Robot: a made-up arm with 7 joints.
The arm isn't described. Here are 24 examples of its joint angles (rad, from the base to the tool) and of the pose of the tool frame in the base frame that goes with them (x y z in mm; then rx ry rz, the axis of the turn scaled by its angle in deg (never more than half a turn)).
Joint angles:
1: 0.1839 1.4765 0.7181 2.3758 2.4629 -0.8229 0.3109
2: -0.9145 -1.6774 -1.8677 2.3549 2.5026 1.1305 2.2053
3: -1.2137 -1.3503 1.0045 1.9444 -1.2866 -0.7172 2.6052
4: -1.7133 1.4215 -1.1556 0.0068 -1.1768 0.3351 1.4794
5: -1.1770 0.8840 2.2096 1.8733 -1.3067 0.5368 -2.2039
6: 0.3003 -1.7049 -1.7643 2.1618 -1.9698 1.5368 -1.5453
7: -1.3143 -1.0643 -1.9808 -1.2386 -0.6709 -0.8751 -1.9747
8: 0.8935 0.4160 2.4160 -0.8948 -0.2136 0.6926 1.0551
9: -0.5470 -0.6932 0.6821 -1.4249 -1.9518 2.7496 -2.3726
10: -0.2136 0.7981 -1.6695 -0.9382 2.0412 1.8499 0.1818
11: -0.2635 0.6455 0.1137 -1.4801 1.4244 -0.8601 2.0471
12: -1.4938 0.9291 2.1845 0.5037 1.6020 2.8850 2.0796
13: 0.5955 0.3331 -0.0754 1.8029 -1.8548 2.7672 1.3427
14: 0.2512 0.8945 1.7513 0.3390 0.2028 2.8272 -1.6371
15: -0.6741 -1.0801 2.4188 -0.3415 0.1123 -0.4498 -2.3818
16: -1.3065 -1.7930 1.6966 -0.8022 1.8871 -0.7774 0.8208
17: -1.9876 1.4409 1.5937 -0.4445 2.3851 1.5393 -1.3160
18: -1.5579 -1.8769 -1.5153 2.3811 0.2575 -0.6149 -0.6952
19: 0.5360 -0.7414 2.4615 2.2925 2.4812 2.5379 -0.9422
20: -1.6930 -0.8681 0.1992 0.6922 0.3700 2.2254 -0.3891
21: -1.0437 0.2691 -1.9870 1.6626 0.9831 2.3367 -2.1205
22: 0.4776 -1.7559 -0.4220 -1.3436 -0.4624 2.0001 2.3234
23: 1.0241 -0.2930 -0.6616 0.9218 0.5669 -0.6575 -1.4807
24: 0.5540 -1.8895 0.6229 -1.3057 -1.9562 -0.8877 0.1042
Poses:
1: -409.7 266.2 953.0 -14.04 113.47 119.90
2: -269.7 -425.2 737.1 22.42 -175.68 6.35
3: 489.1 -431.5 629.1 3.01 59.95 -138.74
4: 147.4 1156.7 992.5 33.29 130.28 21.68
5: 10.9 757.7 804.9 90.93 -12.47 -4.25
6: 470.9 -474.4 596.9 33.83 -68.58 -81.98
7: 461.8 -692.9 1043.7 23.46 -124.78 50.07
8: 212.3 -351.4 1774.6 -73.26 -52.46 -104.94
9: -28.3 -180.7 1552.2 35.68 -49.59 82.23
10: -678.9 322.6 1526.2 -49.52 -108.48 56.67
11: -825.0 249.5 1129.0 16.22 -22.03 39.82
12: 49.7 838.6 1197.0 -136.88 -0.16 -60.43
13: 52.8 172.5 1504.9 -27.73 -11.66 97.08
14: -829.5 -242.2 1400.3 77.84 -105.53 3.53
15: 663.8 -772.4 1294.1 -41.51 -86.71 34.83
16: -145.5 -1104.3 742.7 55.30 -35.31 79.30
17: 296.6 1098.2 856.3 -18.91 -29.41 88.90
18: -398.6 -192.8 651.3 -121.42 -7.33 12.79
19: -36.9 -19.8 1154.5 -28.48 100.88 68.79
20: -185.2 -931.9 1284.8 -22.20 -34.53 -102.86
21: -630.1 67.7 1317.9 -13.84 -68.02 131.63
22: 450.3 427.7 1052.0 70.65 -12.78 116.33
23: 561.8 373.4 1472.6 -70.42 53.57 112.87
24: 748.7 80.8 956.5 18.35 85.33 -90.40
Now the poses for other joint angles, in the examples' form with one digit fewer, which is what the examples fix.
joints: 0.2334 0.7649 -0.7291 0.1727 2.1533 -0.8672 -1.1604
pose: -638 -144 1736 -108.2 -48.2 73.8
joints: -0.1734 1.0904 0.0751 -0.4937 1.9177 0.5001 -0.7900
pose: -1150 194 1149 -92.4 -113.0 79.2
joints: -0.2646 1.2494 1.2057 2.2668 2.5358 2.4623 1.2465
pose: -247 234 857 155.4 -30.0 5.4
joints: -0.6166 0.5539 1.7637 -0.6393 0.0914 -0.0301 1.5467
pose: -686 26 1740 56.9 24.6 89.5
